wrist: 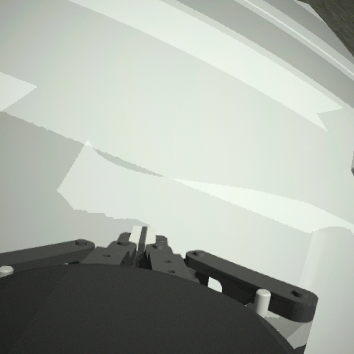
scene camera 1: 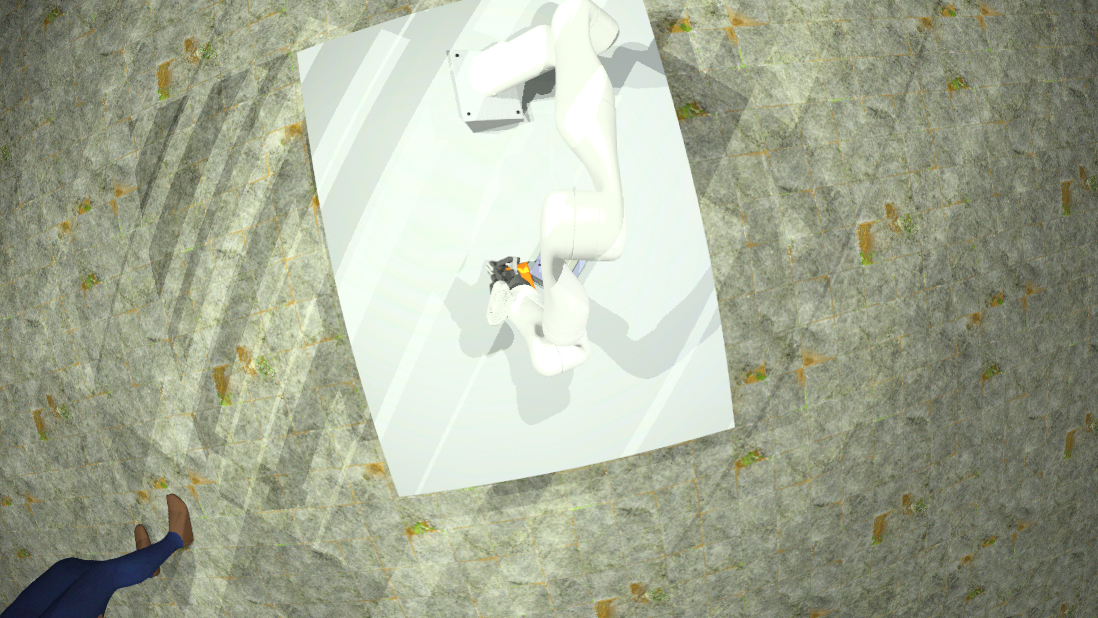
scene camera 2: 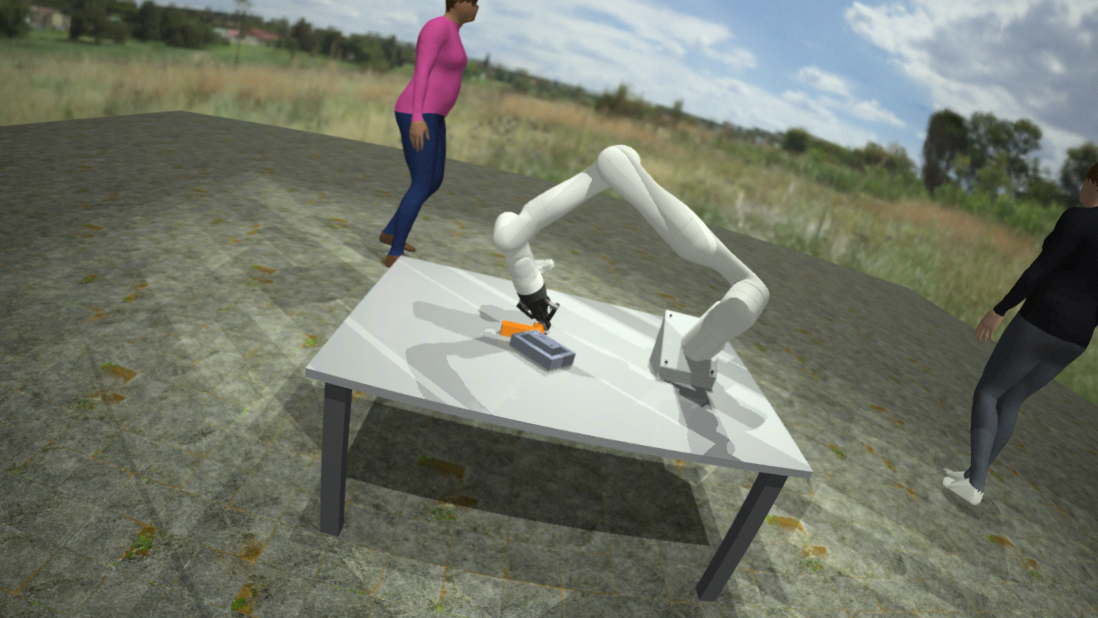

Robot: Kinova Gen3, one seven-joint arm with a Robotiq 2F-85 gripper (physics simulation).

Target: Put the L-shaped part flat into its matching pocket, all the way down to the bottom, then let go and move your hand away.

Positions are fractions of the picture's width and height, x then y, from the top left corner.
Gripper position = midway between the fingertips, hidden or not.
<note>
The gripper (scene camera 1: 0.45,0.43) grips an orange L-shaped part. Also in view: a grey pocket block (scene camera 2: 0.50,0.57).
The gripper shows as well in the wrist view (wrist: 0.41,0.68).
</note>
